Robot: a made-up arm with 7 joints. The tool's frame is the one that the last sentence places.
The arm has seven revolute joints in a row. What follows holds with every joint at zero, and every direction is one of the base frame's.
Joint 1 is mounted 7 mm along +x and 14 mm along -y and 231 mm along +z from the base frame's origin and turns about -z.
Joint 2 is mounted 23 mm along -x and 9 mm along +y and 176 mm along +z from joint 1 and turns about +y.
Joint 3 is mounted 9 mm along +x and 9 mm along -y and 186 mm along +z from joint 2 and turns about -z.
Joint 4 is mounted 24 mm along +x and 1 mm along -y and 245 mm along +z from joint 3 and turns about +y.
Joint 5 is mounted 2 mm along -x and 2 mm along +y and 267 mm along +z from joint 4 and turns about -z.
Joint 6 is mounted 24 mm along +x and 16 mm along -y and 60 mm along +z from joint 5 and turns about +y.
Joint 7 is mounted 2 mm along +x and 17 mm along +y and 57 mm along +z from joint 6 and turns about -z.
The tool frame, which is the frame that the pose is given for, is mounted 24 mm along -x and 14 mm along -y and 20 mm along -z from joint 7; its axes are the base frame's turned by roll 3.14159, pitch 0 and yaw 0 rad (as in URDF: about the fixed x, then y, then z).
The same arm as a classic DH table. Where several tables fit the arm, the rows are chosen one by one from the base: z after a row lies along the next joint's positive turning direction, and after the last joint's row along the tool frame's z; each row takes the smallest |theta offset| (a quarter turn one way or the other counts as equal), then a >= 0, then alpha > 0; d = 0 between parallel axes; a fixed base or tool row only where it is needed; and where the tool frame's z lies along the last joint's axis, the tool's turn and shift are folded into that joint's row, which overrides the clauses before.
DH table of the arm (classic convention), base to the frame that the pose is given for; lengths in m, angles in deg. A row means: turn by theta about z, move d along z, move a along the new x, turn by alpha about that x. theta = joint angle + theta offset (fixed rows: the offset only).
base (fixed): theta_offset -63.43; d 0.0000; a 0.0157; alpha 180.00
joint 1: theta_offset -63.43; d -0.4070; a -0.0230; alpha 90.00
joint 2: theta_offset 0.00; d 0.0000; a 0.0090; alpha -90.00
joint 3: theta_offset 0.00; d -0.4310; a 0.0240; alpha 90.00
joint 4: theta_offset 0.00; d 0.0010; a -0.0020; alpha -90.00
joint 5: theta_offset 0.00; d -0.3270; a 0.0240; alpha 90.00
joint 6: theta_offset 0.00; d 0.0010; a 0.0020; alpha -90.00
joint 7: theta_offset -30.26; d 0.0000; a -0.0278; alpha 0.00
tool (fixed): theta_offset 30.26; d -0.0370; a 0.0000; alpha 0.00

